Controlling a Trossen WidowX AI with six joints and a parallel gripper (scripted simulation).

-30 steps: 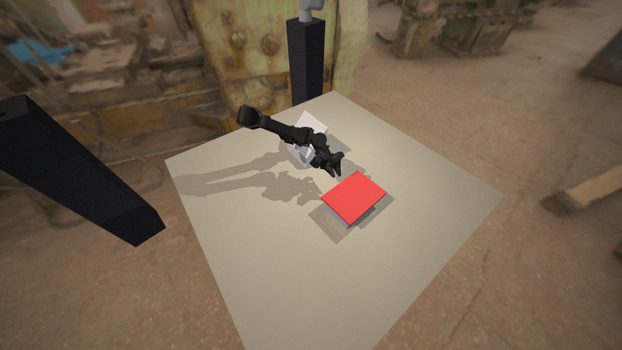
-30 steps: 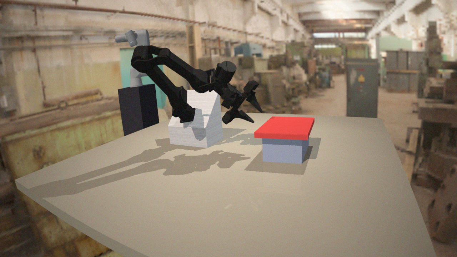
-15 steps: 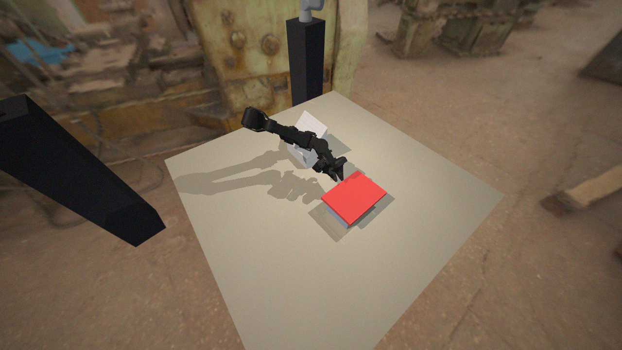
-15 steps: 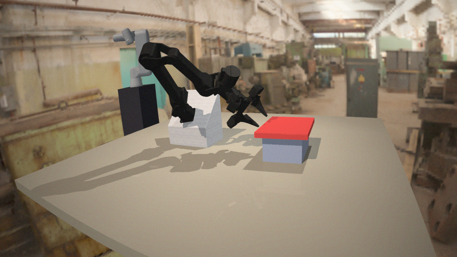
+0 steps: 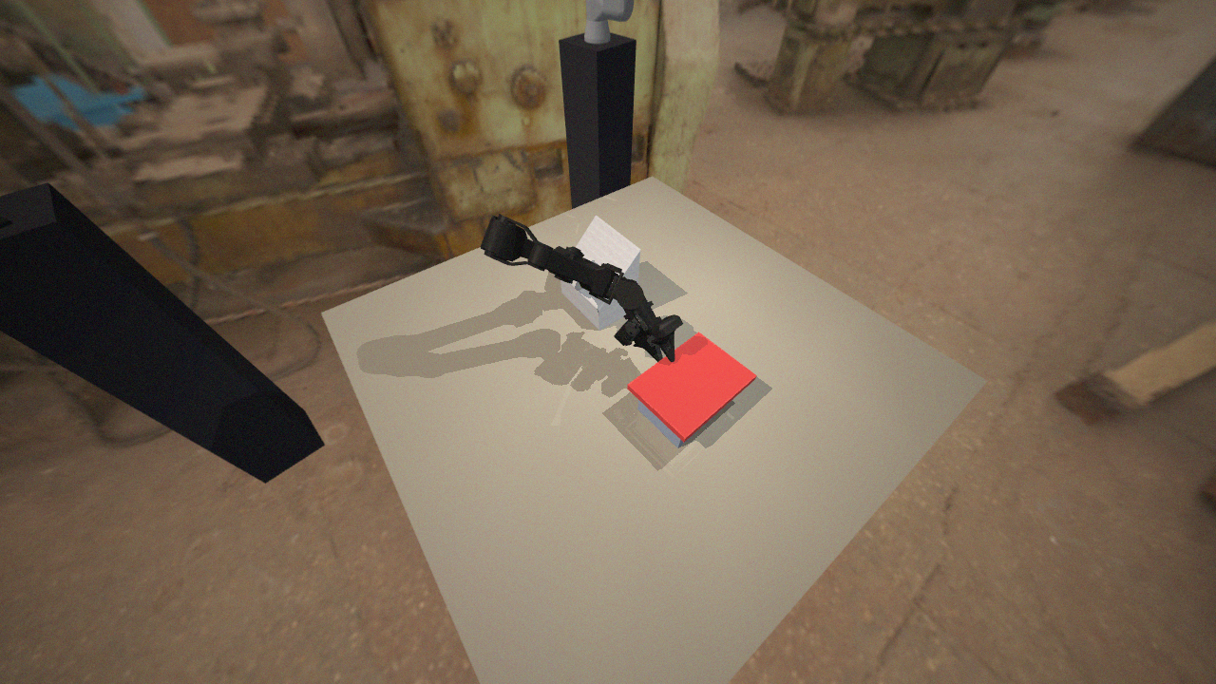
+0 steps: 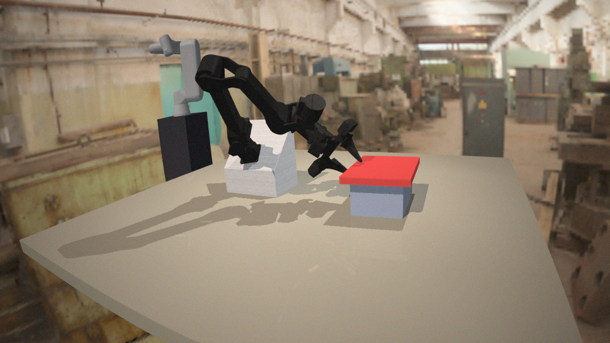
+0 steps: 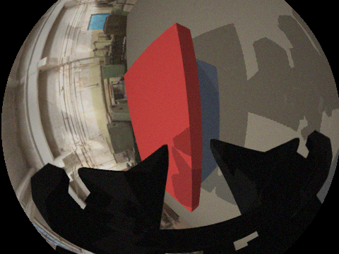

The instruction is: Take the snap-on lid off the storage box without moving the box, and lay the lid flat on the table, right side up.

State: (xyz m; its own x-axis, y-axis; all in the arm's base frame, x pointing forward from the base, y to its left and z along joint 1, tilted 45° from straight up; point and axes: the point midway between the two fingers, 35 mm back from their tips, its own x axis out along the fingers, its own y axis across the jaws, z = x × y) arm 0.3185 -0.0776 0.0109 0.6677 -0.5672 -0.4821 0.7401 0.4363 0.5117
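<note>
My gripper tip is now 8 cm short of the red lid. From my gripper tip the other things lie so: blue storage box: 8 cm ahead, 4 cm below.
</note>
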